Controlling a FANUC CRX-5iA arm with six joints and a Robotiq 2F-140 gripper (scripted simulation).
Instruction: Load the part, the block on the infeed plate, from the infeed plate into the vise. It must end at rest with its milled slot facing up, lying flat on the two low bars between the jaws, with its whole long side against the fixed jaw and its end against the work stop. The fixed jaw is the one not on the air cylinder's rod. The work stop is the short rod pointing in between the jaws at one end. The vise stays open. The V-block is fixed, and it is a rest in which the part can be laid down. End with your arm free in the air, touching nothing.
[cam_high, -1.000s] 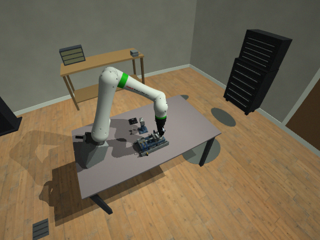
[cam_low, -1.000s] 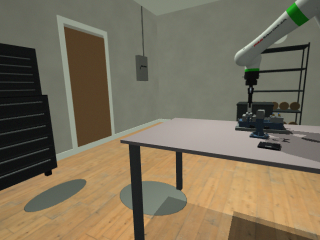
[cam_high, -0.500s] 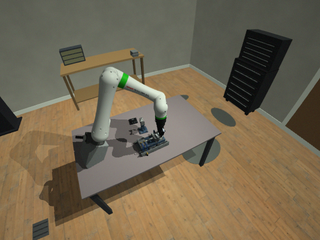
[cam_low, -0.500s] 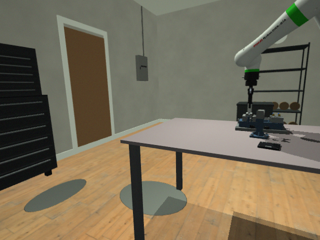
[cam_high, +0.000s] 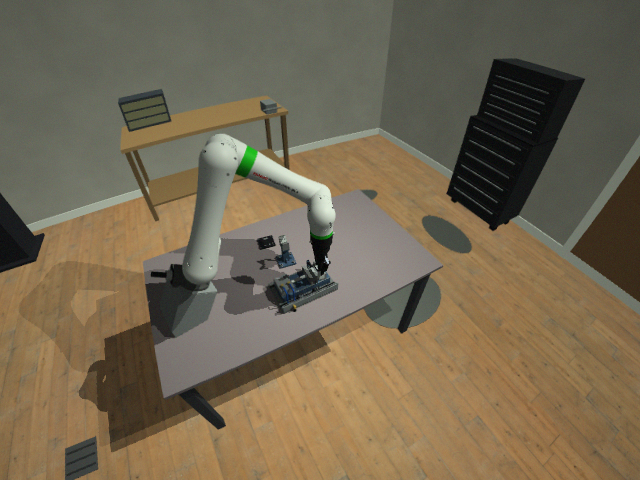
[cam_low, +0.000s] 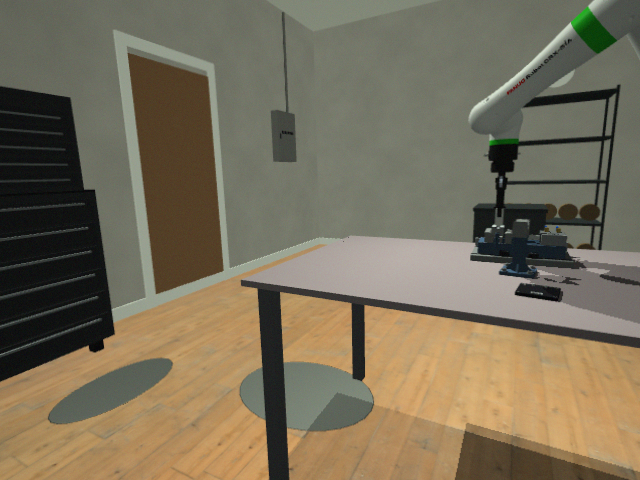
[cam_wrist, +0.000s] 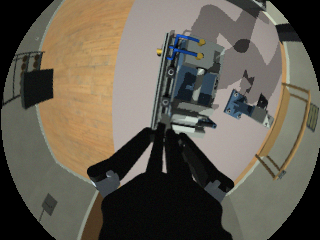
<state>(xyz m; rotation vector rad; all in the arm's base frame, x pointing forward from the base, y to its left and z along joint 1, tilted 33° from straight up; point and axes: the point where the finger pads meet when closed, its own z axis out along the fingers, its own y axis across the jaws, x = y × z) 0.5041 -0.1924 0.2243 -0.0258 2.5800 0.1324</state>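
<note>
My hand is 50 mm to the right of the part and 40 mm above it. The rest, counted from my hand: air cylinder: 170 mm behind, 60 mm to the left, 60 mm below; then vise: 70 mm behind, 60 mm to the left, 100 mm below; then black infeed plate: 130 mm behind, 450 mm to the left, 130 mm below.
</note>
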